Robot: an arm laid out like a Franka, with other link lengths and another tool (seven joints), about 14 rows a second.
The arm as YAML. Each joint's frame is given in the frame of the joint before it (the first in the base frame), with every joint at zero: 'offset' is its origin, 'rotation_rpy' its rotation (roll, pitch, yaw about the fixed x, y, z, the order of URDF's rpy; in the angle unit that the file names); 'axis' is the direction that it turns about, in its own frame. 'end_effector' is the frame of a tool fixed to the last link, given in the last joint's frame.
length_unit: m
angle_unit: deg
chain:
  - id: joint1
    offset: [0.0, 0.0, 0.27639]
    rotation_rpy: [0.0, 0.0, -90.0]
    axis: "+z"
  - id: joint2
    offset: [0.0, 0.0, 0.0]
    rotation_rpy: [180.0, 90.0, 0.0]
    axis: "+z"
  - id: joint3
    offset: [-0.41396, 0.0, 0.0]
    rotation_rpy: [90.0, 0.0, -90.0]
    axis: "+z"
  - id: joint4
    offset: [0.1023, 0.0, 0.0]
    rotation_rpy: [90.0, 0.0, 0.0]
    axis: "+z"
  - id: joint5
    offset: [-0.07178, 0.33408, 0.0]
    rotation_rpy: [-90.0, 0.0, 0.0]
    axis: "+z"
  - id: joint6
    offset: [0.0, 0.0, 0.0]
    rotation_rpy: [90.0, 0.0, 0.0]
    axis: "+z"
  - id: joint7
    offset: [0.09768, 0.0, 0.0]
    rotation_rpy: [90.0, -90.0, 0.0]
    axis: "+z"
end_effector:
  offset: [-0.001, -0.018, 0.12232]
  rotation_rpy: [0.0, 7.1, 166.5]
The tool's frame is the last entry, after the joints.
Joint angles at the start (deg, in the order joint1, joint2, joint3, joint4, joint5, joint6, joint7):
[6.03 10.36 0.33 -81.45 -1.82 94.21 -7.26]
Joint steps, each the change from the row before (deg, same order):
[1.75 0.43 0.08 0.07 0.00 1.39 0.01]
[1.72 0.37 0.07 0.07 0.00 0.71 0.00]
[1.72 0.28 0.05 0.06 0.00 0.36 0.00]
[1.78 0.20 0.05 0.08 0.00 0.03 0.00]
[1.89 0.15 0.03 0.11 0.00 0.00 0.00]
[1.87 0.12 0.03 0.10 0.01 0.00 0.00]
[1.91 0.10 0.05 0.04 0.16 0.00 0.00]
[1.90 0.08 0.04 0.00 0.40 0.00 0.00]
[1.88 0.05 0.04 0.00 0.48 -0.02 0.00]
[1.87 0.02 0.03 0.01 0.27 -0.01 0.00]
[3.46 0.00 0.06 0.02 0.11 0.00 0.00]
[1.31 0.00 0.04 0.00 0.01 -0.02 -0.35]
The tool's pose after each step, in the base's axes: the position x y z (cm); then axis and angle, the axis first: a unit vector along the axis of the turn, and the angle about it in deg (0 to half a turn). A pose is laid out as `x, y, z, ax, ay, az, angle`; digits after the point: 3 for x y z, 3 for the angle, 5 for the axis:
63.068, 8.999, 60.772, -0.50556, -0.86194, -0.03826, 177.644
63.114, 11.021, 60.568, -0.49171, -0.86983, -0.04031, 177.881
62.978, 13.008, 60.380, -0.47808, -0.87736, -0.04089, 177.907
62.656, 15.035, 60.226, -0.46406, -0.88489, -0.04016, 177.757
62.212, 17.147, 60.146, -0.44920, -0.89255, -0.03964, 177.646
61.685, 19.221, 60.091, -0.43436, -0.89988, -0.03929, 177.545
61.041, 21.360, 60.010, -0.41901, -0.90712, -0.03963, 177.306
60.300, 23.495, 59.921, -0.40380, -0.91392, -0.04125, 176.885
59.468, 25.589, 59.862, -0.38868, -0.92035, -0.04332, 176.407
58.577, 27.593, 59.846, -0.37350, -0.92657, -0.04431, 176.111
56.768, 31.149, 59.863, -0.34493, -0.93759, -0.04409, 175.878
56.010, 32.481, 59.859, -0.33102, -0.94262, -0.04339, 175.793

